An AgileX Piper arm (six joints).
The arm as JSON. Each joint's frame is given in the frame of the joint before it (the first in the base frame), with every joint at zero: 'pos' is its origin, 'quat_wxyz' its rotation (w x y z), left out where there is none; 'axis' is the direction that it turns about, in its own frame. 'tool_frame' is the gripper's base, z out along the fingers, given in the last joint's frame.
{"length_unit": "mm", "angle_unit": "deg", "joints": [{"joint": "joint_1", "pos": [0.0, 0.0, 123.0], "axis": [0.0, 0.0, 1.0]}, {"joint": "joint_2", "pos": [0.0, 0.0, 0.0], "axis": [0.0, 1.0, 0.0]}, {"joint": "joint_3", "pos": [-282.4, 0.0, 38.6], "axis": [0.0, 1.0, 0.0]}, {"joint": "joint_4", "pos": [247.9, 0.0, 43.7], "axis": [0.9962, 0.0, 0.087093]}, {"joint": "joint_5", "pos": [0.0, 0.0, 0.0], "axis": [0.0, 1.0, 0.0]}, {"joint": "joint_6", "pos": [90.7, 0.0, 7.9], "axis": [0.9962, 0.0, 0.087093]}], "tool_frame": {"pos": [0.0, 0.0, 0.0], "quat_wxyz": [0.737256, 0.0, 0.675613, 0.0]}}
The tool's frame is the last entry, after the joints.
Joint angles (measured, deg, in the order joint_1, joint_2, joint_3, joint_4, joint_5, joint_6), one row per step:
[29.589 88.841 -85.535 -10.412 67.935 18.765]
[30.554 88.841 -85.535 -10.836 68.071 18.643]
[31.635 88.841 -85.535 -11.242 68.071 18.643]
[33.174 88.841 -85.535 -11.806 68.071 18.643]
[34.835 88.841 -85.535 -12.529 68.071 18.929]
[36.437 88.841 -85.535 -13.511 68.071 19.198]
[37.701 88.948 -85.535 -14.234 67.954 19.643]
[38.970 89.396 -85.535 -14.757 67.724 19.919]
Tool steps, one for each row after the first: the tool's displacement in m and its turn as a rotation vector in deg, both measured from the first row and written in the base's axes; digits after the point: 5 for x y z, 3 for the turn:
[-0.00233 0.00414 0.00003 -0.486 -0.103 1.037]
[-0.00488 0.00895 0.00014 -0.834 -0.314 2.106]
[-0.00866 0.01575 0.00031 -1.312 -0.618 3.627]
[-0.01283 0.02284 0.00053 -1.790 -1.006 5.009]
[-0.01678 0.02925 0.00086 -2.480 -1.552 6.339]
[-0.01959 0.03469 0.00059 -2.862 -1.963 7.211]
[-0.02152 0.04132 -0.00158 -3.277 -2.093 8.284]

